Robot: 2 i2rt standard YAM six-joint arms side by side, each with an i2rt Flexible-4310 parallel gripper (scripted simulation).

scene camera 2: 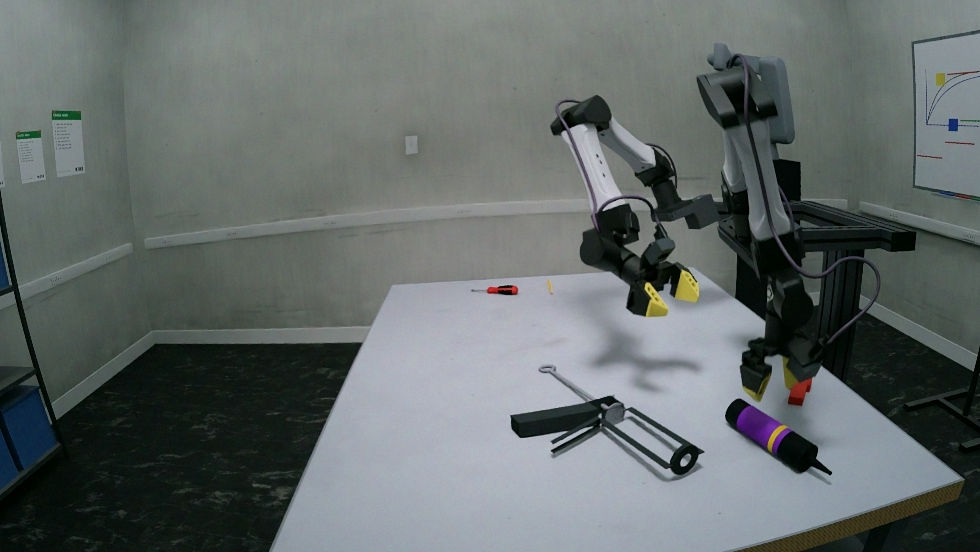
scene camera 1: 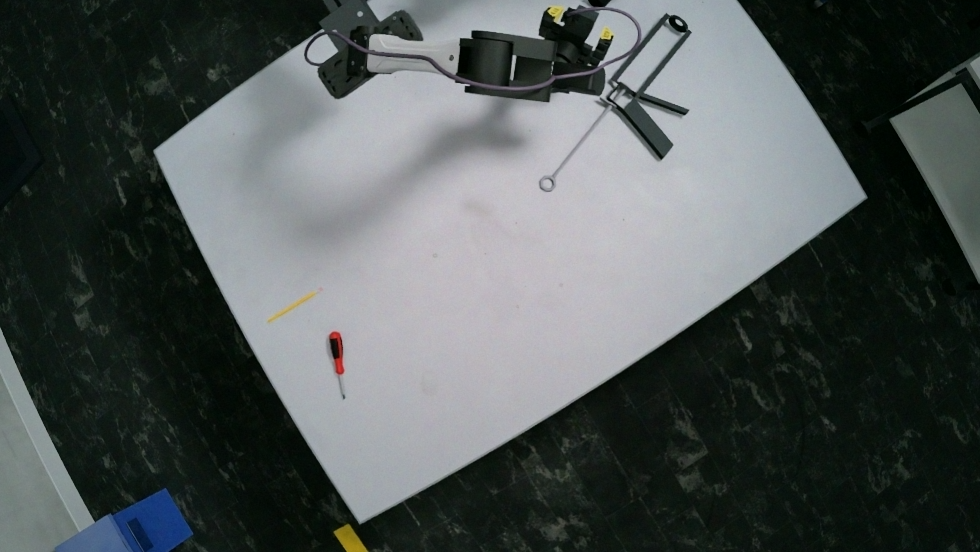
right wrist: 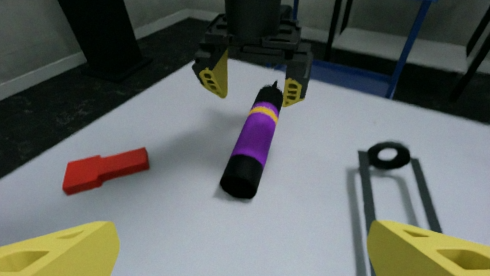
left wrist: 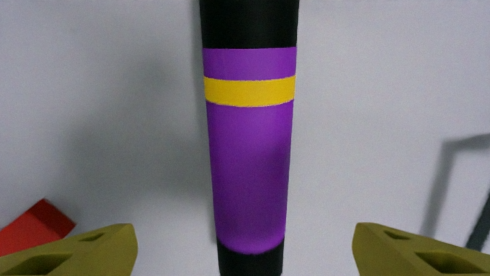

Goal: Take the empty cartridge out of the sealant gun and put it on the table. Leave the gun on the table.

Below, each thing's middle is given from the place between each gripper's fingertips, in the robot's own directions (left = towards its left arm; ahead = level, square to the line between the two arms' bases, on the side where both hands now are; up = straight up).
Right now my left hand point(scene camera 2: 773, 393) is 19 cm past the red object point(right wrist: 86, 175), 13 cm to the left of it and 10 cm above it. Also, from my left hand: sealant gun point(scene camera 2: 576, 416): 26 cm ahead, 22 cm to the right, 9 cm below.
Now: right hand point(scene camera 2: 683, 305) 170 mm short of the sealant gun, 10 mm to the right of it and 190 mm above it. Also, from my right hand: red object (280 mm behind, 90 mm to the left, 200 mm below).
